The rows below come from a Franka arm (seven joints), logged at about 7 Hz.
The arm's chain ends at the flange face. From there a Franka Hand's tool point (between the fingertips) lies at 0.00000 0.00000 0.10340 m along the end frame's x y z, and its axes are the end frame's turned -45 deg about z.
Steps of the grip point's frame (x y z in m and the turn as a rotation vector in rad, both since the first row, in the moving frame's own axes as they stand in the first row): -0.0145 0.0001 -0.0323 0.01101 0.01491 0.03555; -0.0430 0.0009 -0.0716 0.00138 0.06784 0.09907; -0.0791 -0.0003 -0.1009 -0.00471 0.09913 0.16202
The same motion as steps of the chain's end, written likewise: -0.0105 0.0122 -0.0323 0.01833 0.00276 0.03555; -0.0349 0.0359 -0.0714 0.04895 0.04699 0.09907; -0.0642 0.0620 -0.1004 0.06677 0.07343 0.16202
